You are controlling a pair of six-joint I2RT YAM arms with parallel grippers.
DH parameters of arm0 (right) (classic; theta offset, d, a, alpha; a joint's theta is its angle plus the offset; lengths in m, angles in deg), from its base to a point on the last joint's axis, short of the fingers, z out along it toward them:
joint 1: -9 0.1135 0.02 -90
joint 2: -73.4 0 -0.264 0
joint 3: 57.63 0 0.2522 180
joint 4: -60.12 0 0.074 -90
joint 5: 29.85 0 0 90
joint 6: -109.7 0.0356 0 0
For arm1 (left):
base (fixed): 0 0 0 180
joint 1: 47.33 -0.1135 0.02 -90
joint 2: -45.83 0 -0.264 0
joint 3: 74.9 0 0.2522 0
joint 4: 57.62 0 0.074 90
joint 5: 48.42 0 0 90
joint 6: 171.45 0.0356 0 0
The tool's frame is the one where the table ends.
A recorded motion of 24 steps. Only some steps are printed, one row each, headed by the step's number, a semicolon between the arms.
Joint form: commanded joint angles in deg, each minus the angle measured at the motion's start. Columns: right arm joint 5, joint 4, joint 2, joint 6, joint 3, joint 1; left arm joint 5, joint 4, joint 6, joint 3, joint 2, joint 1.
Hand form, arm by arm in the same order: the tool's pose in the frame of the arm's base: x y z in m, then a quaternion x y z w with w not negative. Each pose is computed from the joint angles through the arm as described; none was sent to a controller.
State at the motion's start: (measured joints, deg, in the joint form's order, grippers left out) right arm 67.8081 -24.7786 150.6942 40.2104 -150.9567 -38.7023; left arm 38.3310 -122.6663 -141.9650 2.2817 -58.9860 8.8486
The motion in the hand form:
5: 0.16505 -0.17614 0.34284 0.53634 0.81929 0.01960 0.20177; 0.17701 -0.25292 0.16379 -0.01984 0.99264 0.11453 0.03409
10: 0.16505 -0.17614 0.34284 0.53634 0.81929 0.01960 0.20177; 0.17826 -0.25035 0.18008 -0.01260 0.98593 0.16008 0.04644
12: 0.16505 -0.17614 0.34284 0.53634 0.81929 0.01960 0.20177; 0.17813 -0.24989 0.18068 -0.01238 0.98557 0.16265 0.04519
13: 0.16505 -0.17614 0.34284 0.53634 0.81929 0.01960 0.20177; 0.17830 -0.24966 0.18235 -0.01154 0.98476 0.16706 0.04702
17: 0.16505 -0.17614 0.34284 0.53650 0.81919 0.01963 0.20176; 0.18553 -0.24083 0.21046 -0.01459 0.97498 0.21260 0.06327
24: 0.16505 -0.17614 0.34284 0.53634 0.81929 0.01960 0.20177; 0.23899 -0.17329 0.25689 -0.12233 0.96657 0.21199 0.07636
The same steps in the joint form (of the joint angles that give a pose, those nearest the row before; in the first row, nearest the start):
5: 0.28 -0.02 -0.63 -0.57 -0.33 -0.33; -7.10 -11.67 1.20 6.42 -1.14 0.02
10: 0.28 -0.02 -0.63 -0.57 -0.33 -0.33; -11.17 -18.91 1.22 9.92 -1.14 0.02
12: 0.28 -0.02 -0.63 -0.57 -0.33 -0.33; -11.21 -19.34 1.23 10.03 -1.14 0.00
13: 0.28 -0.02 -0.63 -0.57 -0.33 -0.33; -11.67 -20.02 1.22 10.38 -1.14 0.00
17: 0.28 -0.02 -0.63 -0.55 -0.33 -0.33; -16.41 -29.13 1.22 15.30 -0.26 -1.53
24: 0.28 -0.02 -0.63 -0.57 -0.33 -0.33; -19.98 -34.27 4.92 19.91 4.92 -17.51

